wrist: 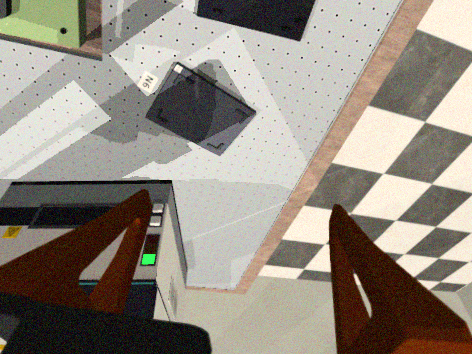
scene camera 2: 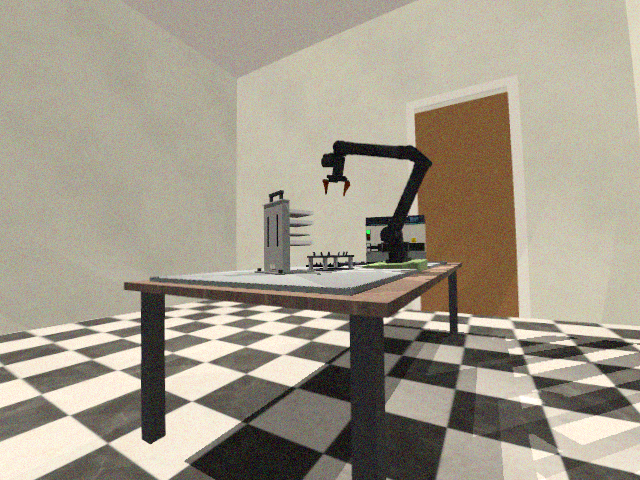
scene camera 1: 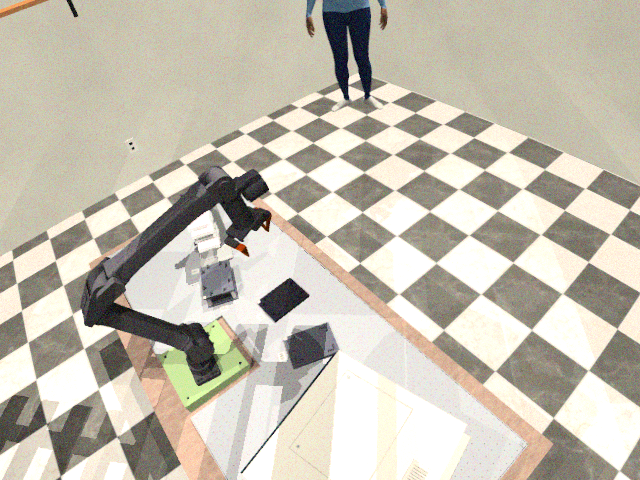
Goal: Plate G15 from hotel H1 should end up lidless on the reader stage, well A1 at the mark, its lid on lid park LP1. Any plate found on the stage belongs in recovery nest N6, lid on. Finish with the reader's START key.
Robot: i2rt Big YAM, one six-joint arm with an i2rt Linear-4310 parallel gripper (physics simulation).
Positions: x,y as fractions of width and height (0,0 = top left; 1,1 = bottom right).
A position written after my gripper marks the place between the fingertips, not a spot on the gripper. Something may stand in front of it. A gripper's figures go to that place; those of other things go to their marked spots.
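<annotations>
My gripper (wrist: 0.51,0.58), 15 cm from the lens. Reader (wrist: 0.34,0.73), 54 cm from the lens.
</annotations>
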